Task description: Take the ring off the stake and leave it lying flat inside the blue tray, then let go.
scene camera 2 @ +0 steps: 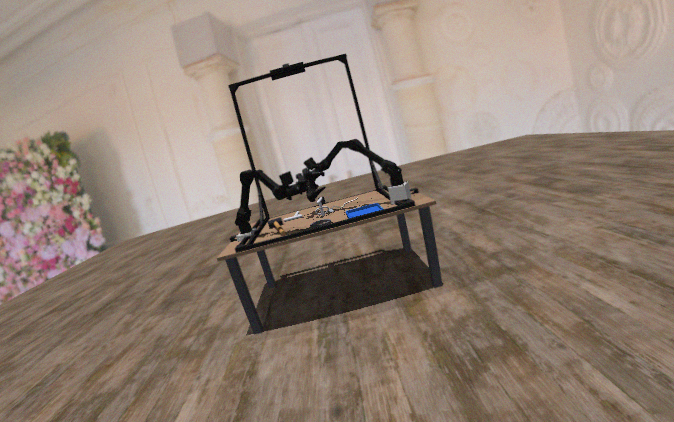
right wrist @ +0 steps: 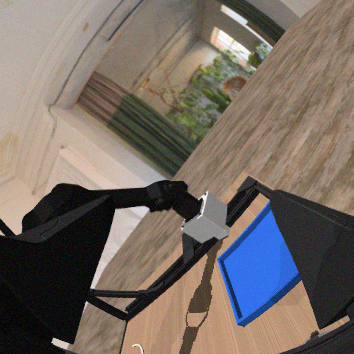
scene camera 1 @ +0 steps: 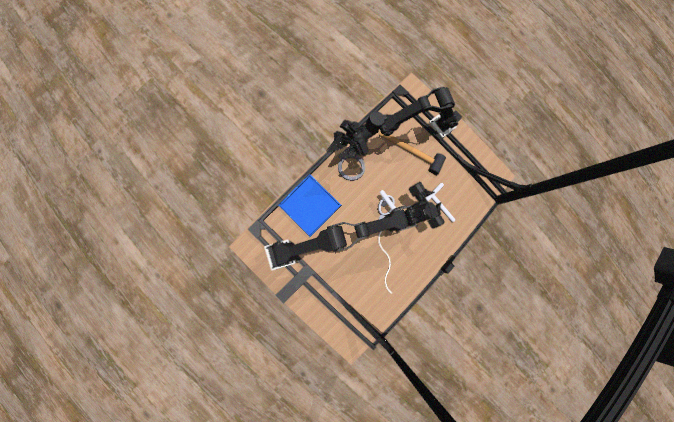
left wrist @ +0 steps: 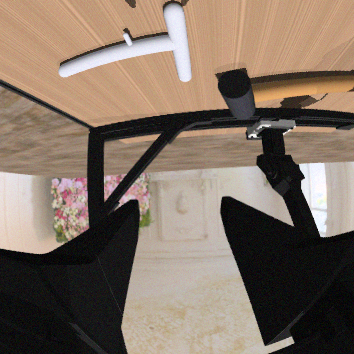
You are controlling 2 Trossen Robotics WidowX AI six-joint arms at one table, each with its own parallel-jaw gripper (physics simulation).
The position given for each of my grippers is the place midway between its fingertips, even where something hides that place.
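Note:
You'd find my right gripper (scene camera 1: 332,154) open and holding nothing, and a blue tray (scene camera 1: 309,205) in that same view. On the table there's a white T-shaped piece (left wrist: 176,40), plus a hammer (left wrist: 234,85) resting there too, and my left gripper (left wrist: 180,205) shows in that view as well. As for the right gripper, it's also at (right wrist: 193,201), and there's the tray again (right wrist: 257,268). The hammer is out of frame in the right wrist view, and the white T-shaped piece is out of frame in the right wrist view too.

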